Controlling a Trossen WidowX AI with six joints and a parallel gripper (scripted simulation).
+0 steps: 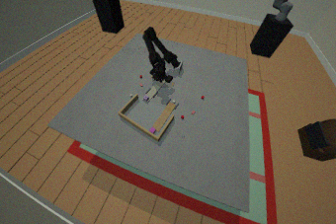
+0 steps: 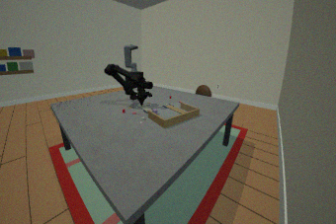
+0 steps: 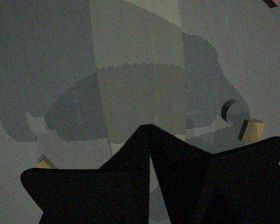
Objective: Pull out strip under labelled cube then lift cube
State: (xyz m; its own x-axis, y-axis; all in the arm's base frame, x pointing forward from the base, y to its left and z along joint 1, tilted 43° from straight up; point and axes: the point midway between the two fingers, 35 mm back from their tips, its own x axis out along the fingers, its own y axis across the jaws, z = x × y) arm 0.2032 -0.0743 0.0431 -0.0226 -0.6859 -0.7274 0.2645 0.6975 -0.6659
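The pale green-grey strip lies 9 cm ahead of my gripper tip and 3 cm to the right of it. Also, from my gripper tip: cube 20 cm ahead, 5 cm to the right, 2 cm above.
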